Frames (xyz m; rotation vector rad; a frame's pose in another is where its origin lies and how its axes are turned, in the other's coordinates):
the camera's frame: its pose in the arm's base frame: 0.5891 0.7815 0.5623 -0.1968 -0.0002 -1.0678
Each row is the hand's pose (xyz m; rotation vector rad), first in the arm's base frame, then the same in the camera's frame.
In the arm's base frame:
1: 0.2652 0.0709 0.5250 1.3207 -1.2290 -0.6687
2: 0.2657 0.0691 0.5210 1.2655 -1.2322 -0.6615
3: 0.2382 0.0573 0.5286 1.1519 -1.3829 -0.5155
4: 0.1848 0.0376 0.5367 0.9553 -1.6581 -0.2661
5: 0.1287 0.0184 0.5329 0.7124 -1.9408 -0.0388
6: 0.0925 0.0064 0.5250 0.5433 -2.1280 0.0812
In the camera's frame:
1: 0.4580 -0.6071 -0.1814 1.8730 -0.3172 -0.0063
2: 0.4594 -0.6069 -0.1856 1.8309 -0.3487 0.0134
3: 0.4571 -0.6375 -0.1826 1.8322 -0.5548 0.1304
4: 0.4492 -0.6945 -0.1829 1.8333 -0.9337 0.3032
5: 0.4384 -0.7516 -0.1950 1.7837 -1.3509 0.4277
6: 0.4305 -0.7874 -0.2082 1.7319 -1.6293 0.4616

